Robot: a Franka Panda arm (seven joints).
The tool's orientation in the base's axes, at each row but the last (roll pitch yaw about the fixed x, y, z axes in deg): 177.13, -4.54, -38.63; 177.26, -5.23, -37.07; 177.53, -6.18, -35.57; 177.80, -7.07, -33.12
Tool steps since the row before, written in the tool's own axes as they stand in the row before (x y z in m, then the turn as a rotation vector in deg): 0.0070, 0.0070, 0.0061, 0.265, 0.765, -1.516; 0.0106, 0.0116, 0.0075, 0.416, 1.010, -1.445; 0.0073, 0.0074, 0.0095, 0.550, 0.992, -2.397; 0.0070, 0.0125, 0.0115, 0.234, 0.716, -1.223
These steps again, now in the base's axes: 0.0013, -0.0103, -0.0052, -0.319, -0.626, 1.569; 0.0017, -0.0163, -0.0059, -0.344, -0.918, 1.523; 0.0022, -0.0111, -0.0083, -0.285, -0.888, 2.483; -0.0001, -0.0154, -0.0101, -0.300, -0.603, 1.269
